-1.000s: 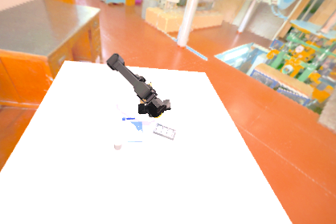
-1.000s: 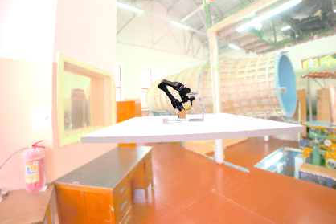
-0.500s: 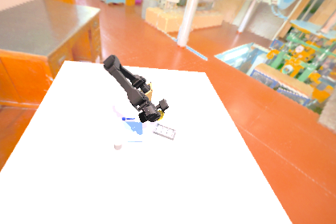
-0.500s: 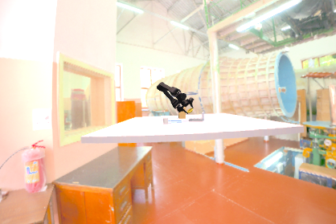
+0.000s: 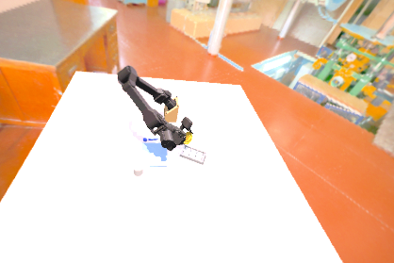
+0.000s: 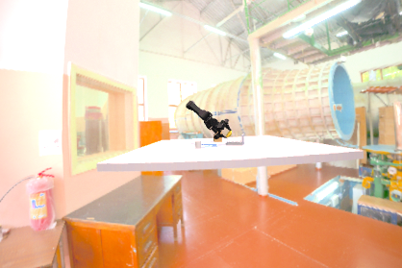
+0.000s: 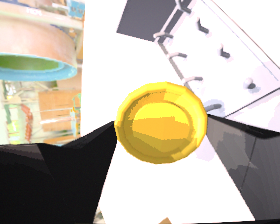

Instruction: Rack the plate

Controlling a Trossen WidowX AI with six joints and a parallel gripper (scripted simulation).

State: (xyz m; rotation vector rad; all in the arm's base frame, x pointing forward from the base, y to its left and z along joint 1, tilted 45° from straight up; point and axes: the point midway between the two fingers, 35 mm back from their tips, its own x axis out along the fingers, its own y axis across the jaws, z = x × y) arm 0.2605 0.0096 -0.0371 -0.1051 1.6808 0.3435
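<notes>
My gripper tip is now 6 cm short of the dish rack, 5 cm above it and 3 cm to the right of it. Also, from my gripper tip: yellow plate: 1 cm to the right; blue spoon: 20 cm to the right, 7 cm below, 7 cm behind; light blue mat: 18 cm to the right, 7 cm below, 4 cm ahead.
</notes>
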